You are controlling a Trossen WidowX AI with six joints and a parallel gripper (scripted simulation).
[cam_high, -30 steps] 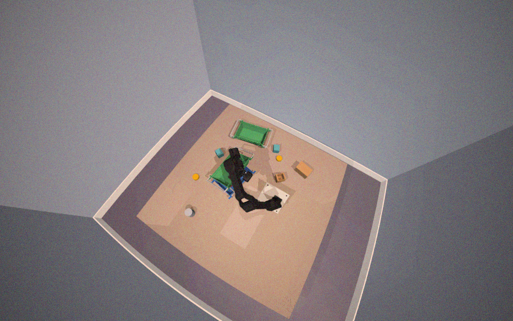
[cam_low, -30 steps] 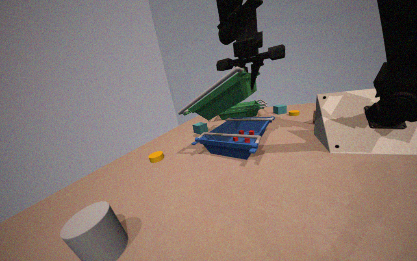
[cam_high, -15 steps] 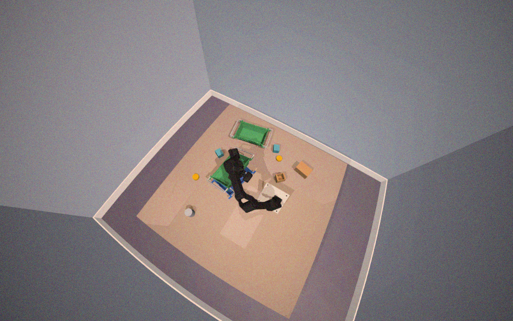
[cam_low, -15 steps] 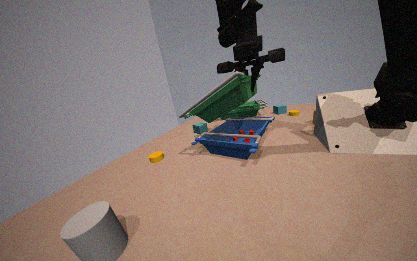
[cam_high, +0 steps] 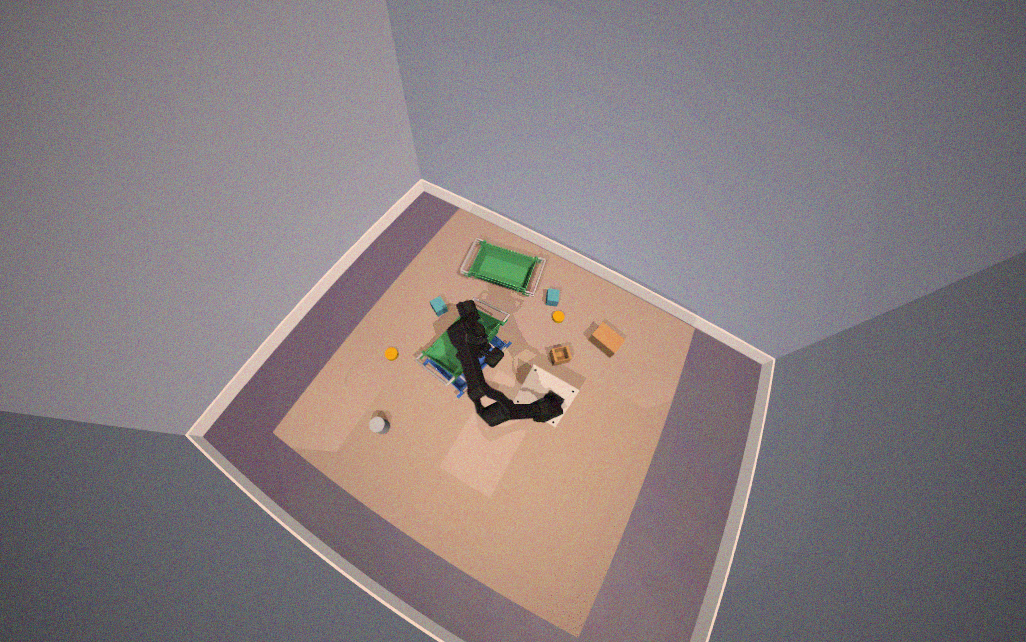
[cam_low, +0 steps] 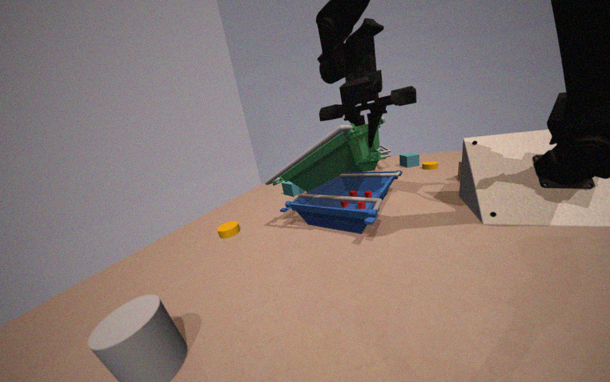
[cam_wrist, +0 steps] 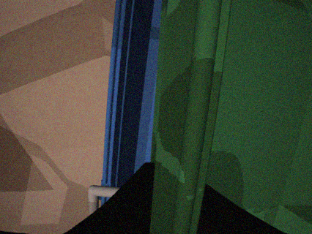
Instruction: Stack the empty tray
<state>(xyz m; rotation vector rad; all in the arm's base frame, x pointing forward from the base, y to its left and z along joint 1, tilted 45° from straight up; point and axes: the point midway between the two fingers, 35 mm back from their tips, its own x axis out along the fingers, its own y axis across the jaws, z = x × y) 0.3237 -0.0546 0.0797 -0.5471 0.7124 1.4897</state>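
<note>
Right now the green tray is 8 cm ahead of my gripper tip and 1 cm to the right of it. The rest, counted from my gripper tip: grey cylinder (41 cm to the left, 16 cm ahead, 11 cm below); then small brown box (26 cm behind, 20 cm to the right, 13 cm below).
</note>
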